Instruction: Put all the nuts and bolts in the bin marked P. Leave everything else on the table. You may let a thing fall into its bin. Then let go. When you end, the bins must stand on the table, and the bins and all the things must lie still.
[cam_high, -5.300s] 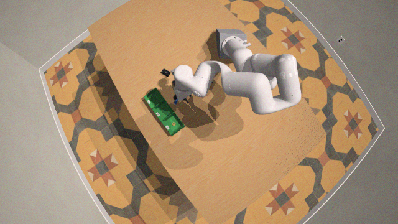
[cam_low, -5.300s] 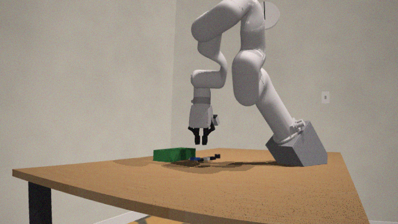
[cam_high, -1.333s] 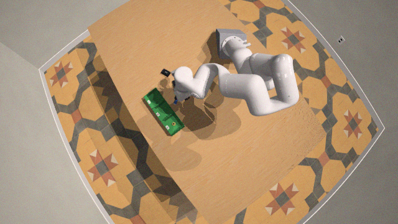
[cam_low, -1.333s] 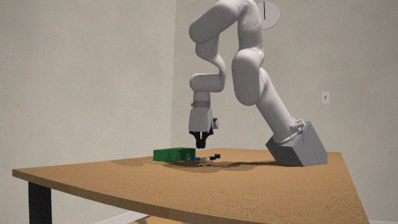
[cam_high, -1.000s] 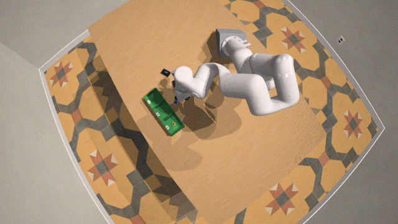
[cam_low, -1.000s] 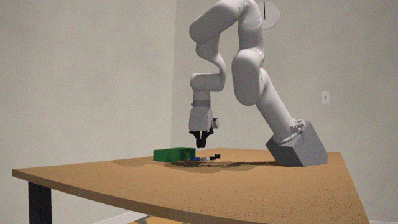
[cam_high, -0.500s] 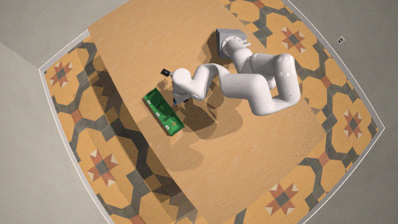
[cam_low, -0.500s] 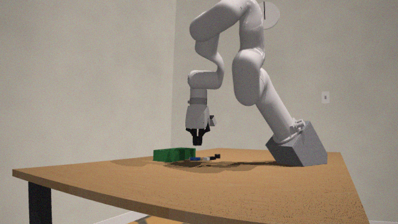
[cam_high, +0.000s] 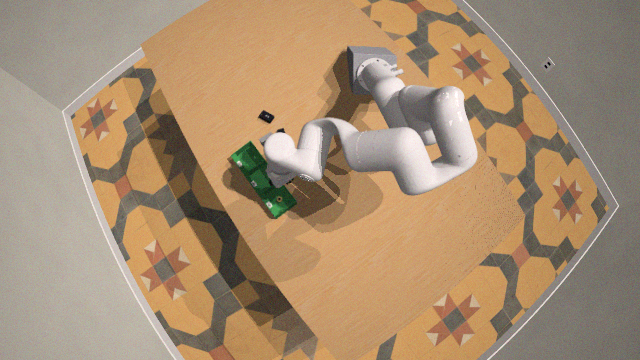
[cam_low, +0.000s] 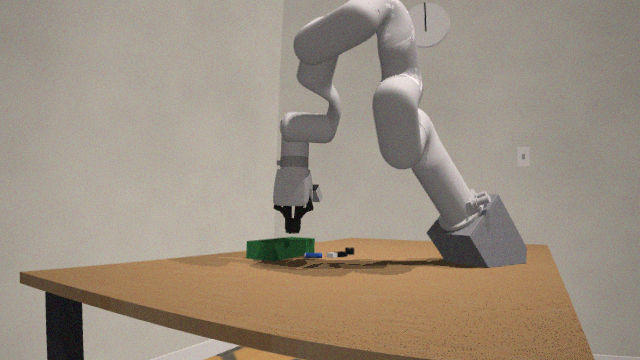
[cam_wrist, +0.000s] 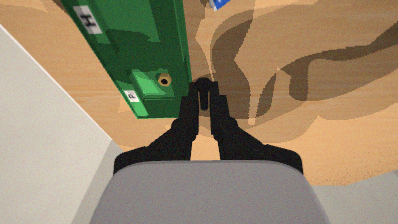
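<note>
Right now my hand is 4 cm short of the brass nut, 4 cm to the right of it and 8 cm above it. From my hand the other things lie so: blue cylindrical battery: 1 cm behind, 7 cm to the right, 8 cm below; green bin: 8 cm ahead, 4 cm to the right, 7 cm below; black bolt: 1 cm to the right, 2 cm below.
</note>
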